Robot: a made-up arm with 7 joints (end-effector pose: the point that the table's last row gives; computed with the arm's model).
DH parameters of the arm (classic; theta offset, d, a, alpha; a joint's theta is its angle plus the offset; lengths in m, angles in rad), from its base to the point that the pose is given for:
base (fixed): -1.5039 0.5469 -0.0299 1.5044
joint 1: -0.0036 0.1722 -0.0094 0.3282
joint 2: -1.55 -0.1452 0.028 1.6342
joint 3: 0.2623 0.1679 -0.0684 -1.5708
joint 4: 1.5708 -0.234 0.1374 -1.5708
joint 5: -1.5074 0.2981 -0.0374 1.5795
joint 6: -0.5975 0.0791 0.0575 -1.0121
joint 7: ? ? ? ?
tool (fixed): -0.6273 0.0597 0 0
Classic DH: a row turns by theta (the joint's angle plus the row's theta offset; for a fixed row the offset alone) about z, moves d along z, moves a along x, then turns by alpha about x.
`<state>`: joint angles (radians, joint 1 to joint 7).
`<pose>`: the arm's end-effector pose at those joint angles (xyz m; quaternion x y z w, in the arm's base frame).
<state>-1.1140 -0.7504 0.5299 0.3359 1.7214 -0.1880 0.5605</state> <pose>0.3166 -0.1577 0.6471 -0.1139 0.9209 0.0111 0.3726</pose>
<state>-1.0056 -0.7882 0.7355 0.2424 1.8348 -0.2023 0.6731</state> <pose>0.3418 -0.0585 0.6631 -0.1777 0.8726 0.0765 0.4485</pose>
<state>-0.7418 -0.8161 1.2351 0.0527 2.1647 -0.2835 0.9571</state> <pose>0.3094 0.1820 0.6411 -0.2985 0.7680 0.2813 0.4919</pose>
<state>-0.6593 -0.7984 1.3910 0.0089 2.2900 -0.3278 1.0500</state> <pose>0.2776 0.2414 0.6097 -0.3198 0.7510 0.3489 0.4604</pose>
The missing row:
joint 7: -1.283 -0.0708 0.0176 -1.0355
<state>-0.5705 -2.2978 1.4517 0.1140 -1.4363 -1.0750 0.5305</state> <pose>0.1468 0.1068 0.9648 0.0671 -0.8461 0.3497 0.3967</pose>
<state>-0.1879 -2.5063 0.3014 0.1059 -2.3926 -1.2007 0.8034</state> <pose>0.3132 0.0125 0.5642 0.0218 -0.2575 0.6422 0.7217</pose>
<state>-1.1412 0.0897 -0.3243 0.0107 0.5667 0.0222 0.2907</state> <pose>0.0625 -0.2503 0.7551 -0.2695 -0.8287 0.2887 0.3965</pose>
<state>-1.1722 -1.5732 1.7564 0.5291 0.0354 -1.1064 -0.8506</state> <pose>0.0416 -0.0715 1.0835 0.6144 -0.5983 -0.2572 0.4455</pose>
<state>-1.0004 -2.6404 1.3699 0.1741 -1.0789 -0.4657 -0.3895</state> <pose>0.1363 -0.2729 0.8919 0.5308 -0.7036 -0.0304 0.4714</pose>
